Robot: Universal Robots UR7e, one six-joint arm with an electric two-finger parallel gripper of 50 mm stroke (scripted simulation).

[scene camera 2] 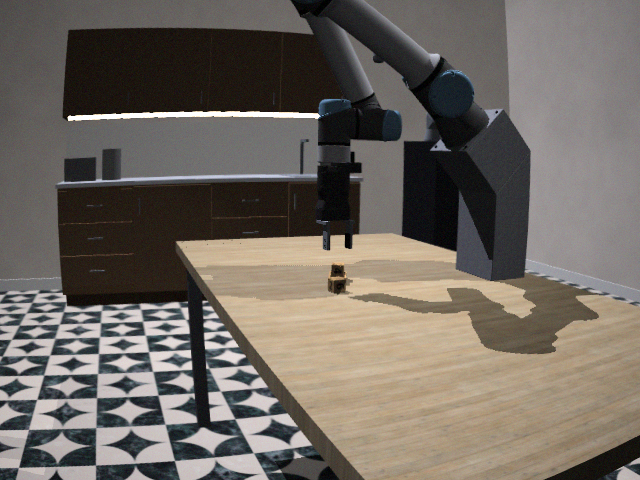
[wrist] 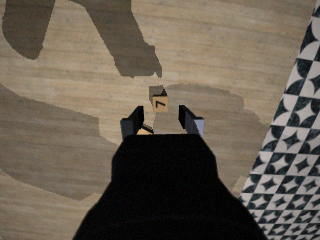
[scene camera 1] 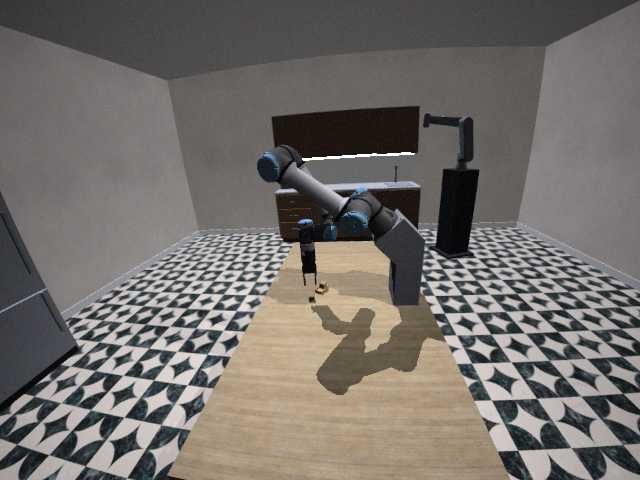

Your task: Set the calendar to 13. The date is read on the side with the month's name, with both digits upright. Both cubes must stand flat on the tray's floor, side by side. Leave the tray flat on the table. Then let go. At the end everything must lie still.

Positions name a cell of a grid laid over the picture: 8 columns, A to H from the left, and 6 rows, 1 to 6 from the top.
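Note:
Gripper (scene camera 2: E4) (wrist: E3), visible.

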